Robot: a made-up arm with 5 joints.
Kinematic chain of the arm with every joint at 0, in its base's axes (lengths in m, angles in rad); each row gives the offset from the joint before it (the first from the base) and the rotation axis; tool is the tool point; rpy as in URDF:
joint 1: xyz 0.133 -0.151 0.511 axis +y
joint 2: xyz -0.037 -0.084 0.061 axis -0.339 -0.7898 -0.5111
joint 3: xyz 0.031 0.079 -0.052 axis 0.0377 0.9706 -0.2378
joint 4: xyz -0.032 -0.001 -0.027 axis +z
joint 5: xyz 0.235 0.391 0 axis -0.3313 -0.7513 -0.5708
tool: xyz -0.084 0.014 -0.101 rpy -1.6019 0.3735 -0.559
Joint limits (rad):
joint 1: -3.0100..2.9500
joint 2: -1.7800..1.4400
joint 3: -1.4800..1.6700
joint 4: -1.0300..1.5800
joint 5: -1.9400..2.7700
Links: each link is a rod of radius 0.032 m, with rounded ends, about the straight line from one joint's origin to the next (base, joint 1, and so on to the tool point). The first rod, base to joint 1, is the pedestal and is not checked.
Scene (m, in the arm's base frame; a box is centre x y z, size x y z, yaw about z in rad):
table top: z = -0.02
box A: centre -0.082 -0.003 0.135 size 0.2 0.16 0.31 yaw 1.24
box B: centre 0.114 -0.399 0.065 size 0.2 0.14 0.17 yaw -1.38
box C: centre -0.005 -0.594 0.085 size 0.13 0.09 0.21 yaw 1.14
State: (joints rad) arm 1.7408 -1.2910 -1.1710 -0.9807 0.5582
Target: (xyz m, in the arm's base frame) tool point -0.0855 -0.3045 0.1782
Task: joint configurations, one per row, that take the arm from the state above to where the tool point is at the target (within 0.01 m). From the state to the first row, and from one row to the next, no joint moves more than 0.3 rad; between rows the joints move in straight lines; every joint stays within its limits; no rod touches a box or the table.
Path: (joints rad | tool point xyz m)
1: 1.6387 -1.1538 -1.2482 -0.9930 0.8093 | 0.2621 0.1139 0.2352
2: 1.5365 -1.0165 -1.3255 -1.0054 1.0604 | 0.3289 0.0608 0.2204
3: 1.4344 -0.8793 -1.4028 -1.0177 1.3115 | 0.4056 0.0030 0.2390
4: 1.3323 -0.7421 -1.4800 -1.0300 1.5626 | 0.4778 -0.0542 0.2943
5: 1.4202 -0.6013 -1.2081 -1.0300 1.6469 | 0.3910 -0.0515 0.2086
6: 1.5081 -0.4605 -0.9363 -1.0300 1.7312 | 0.2902 -0.0725 0.1448
7: 1.5960 -0.3197 -0.6644 -1.0300 1.8156 | 0.1838 -0.1142 0.1085
8: 1.6839 -0.1790 -0.3926 -1.0300 1.8999 | 0.0807 -0.1713 0.1025
9: 1.7718 -0.0382 -0.1207 -1.0300 1.9842 | -0.0112 -0.2372 0.1268
10: 1.8598 0.1026 0.1512 -1.0300 2.0685 | -0.0855 -0.3045 0.1782

